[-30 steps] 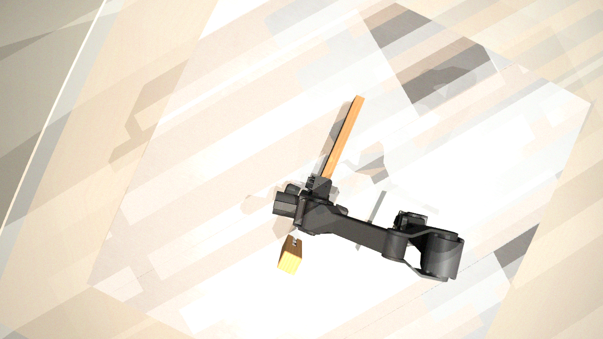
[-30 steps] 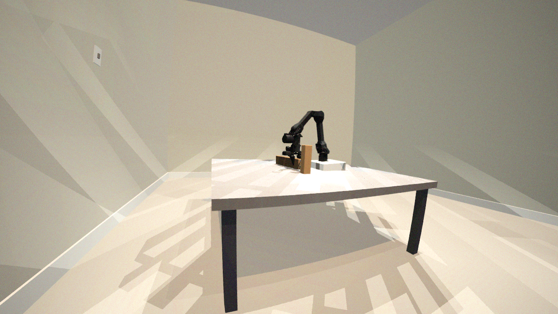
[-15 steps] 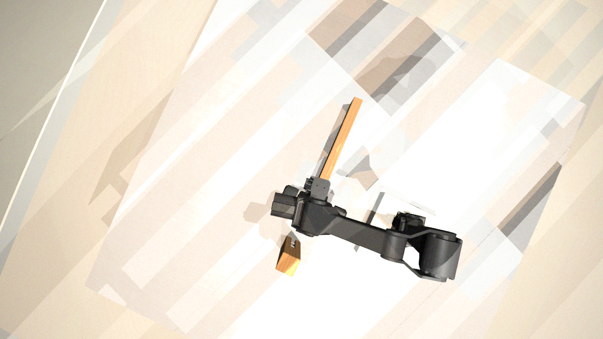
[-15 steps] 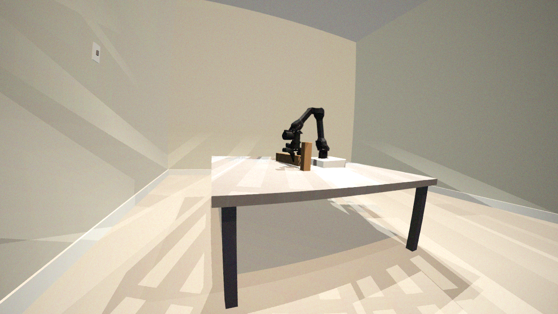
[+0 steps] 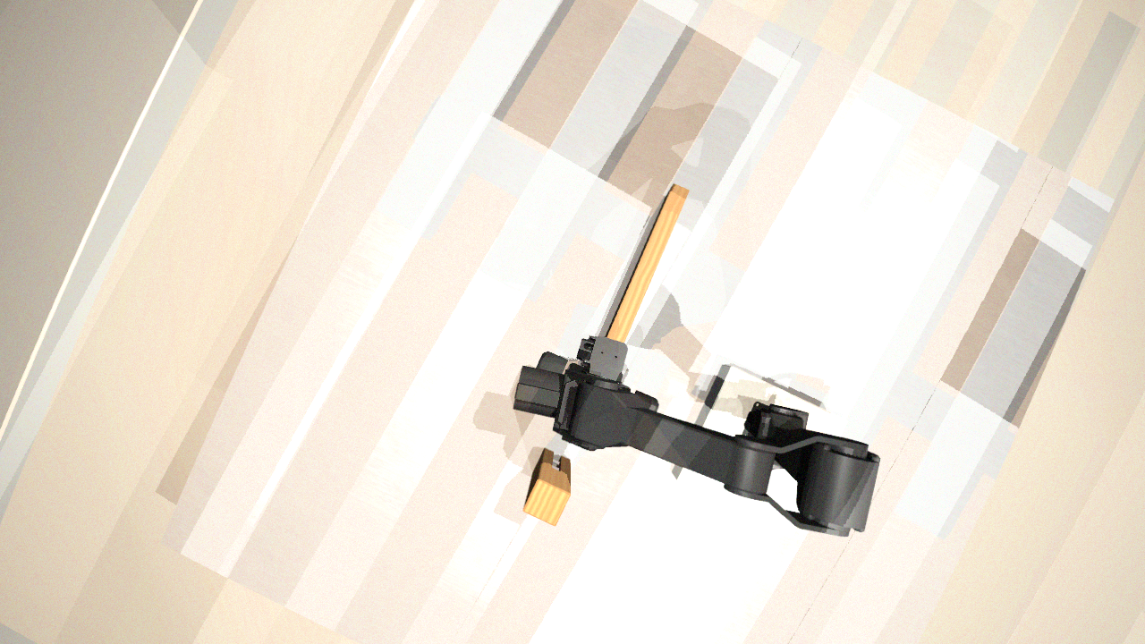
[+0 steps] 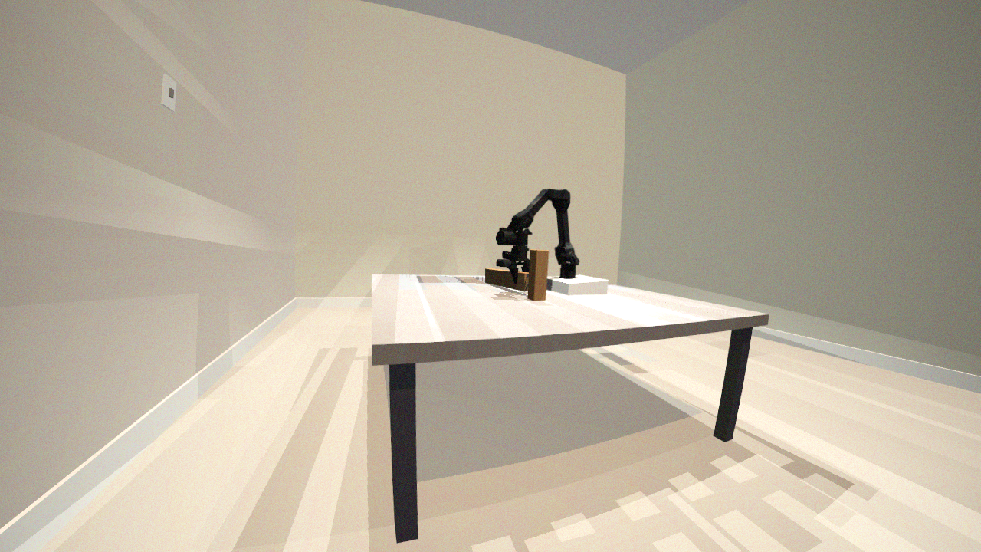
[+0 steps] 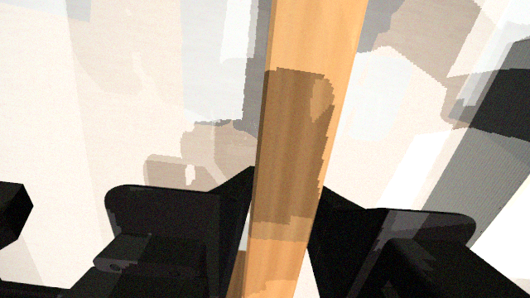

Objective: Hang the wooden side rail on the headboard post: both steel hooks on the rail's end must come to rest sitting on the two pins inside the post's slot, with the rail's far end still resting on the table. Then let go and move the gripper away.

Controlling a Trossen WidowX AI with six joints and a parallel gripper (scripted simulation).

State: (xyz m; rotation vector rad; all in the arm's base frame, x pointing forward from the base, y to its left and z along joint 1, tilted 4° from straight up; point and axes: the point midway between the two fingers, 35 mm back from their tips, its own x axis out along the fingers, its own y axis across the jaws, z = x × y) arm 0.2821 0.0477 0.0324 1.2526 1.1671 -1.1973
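My gripper tip is 10 mm short of the headboard post, 150 mm to the right of it and 50 mm below it.
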